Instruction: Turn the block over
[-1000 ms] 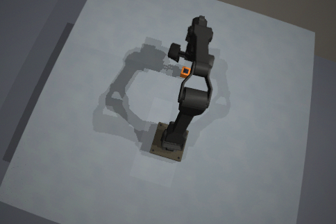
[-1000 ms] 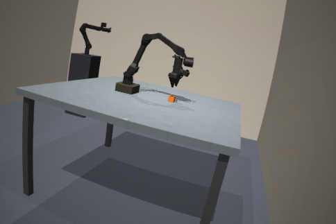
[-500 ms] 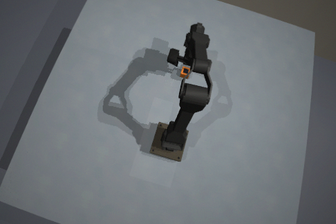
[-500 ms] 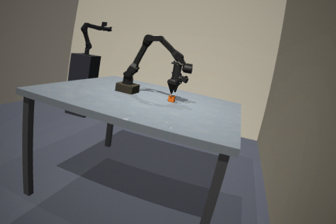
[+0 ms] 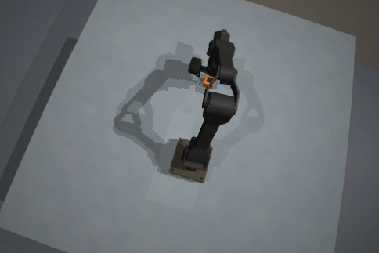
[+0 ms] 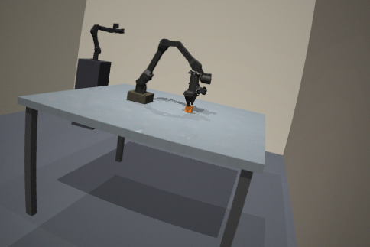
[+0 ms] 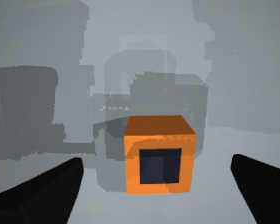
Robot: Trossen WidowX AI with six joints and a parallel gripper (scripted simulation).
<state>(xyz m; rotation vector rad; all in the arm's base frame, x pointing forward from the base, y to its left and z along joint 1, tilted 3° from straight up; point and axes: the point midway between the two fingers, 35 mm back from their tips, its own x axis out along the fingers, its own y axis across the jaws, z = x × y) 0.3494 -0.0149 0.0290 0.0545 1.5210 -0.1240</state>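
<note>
My gripper tip is now 1 cm above the orange block.
</note>
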